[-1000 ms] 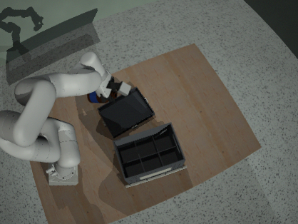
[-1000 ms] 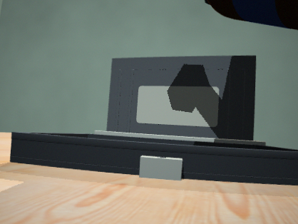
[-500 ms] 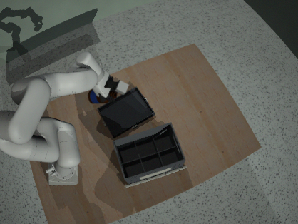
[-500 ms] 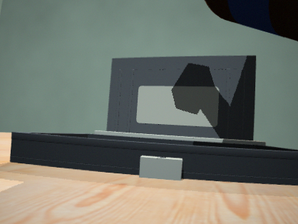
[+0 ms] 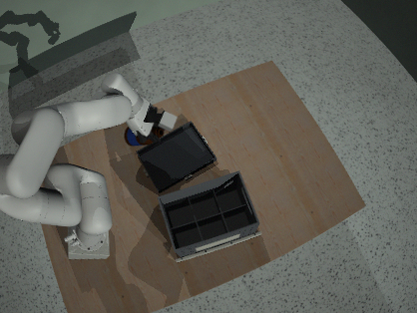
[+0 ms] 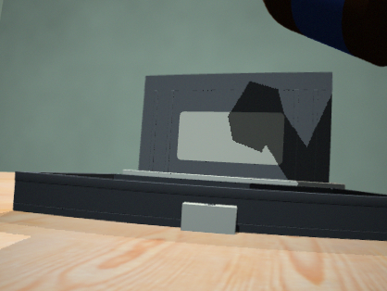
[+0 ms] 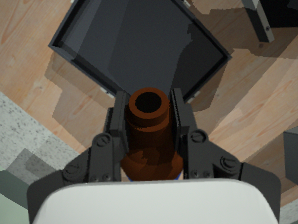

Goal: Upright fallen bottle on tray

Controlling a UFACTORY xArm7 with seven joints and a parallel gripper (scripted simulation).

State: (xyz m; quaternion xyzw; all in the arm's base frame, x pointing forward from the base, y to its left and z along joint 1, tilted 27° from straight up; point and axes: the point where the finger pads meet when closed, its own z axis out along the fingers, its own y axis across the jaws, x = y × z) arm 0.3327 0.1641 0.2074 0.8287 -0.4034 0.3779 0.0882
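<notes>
Right now my hand is 30 mm past the bottle, 40 mm to the right of it and 30 mm above it. Also, from my hand: dark crate (30 mm behind, 310 mm to the right, 120 mm below); tray (30 mm ahead, 20 mm to the right, 190 mm below).
</notes>
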